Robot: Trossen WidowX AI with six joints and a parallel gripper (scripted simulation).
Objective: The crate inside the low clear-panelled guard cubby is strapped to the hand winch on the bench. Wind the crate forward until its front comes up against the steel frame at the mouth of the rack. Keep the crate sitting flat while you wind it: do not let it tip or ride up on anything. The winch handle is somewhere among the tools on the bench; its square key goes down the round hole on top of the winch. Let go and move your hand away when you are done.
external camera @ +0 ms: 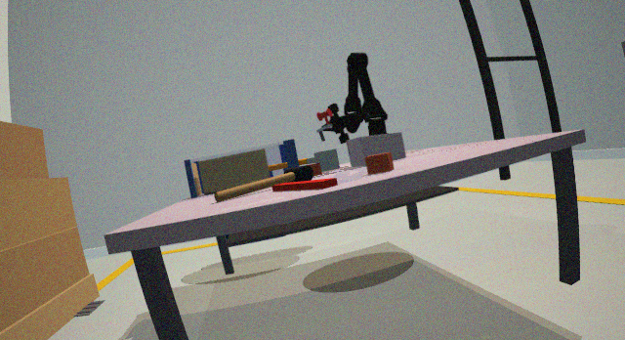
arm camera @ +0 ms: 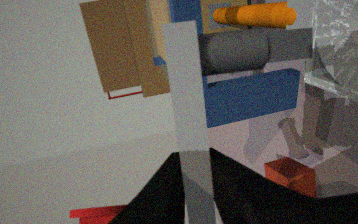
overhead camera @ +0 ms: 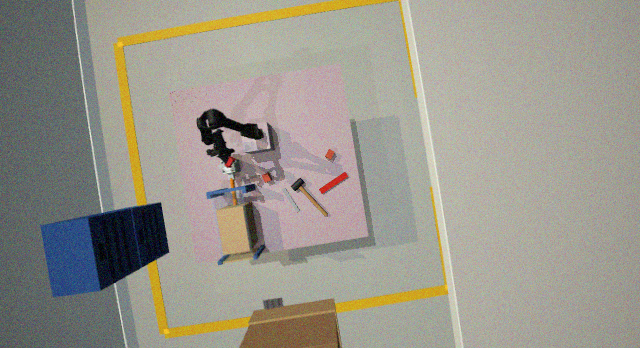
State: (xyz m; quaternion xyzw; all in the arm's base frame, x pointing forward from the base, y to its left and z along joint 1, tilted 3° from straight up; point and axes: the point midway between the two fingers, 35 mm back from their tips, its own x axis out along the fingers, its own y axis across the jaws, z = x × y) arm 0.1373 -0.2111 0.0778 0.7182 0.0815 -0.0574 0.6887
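My gripper tip is now 10 mm past the red knob, 50 mm to the right of it and 40 mm below it. From my gripper tip the other things lie so: grey winch: 20 mm behind, 60 mm to the right, 160 mm below; blue steel frame: 150 mm ahead, 70 mm to the right, 80 mm below; winch handle: 10 mm behind, 10 mm to the left, 10 mm above.
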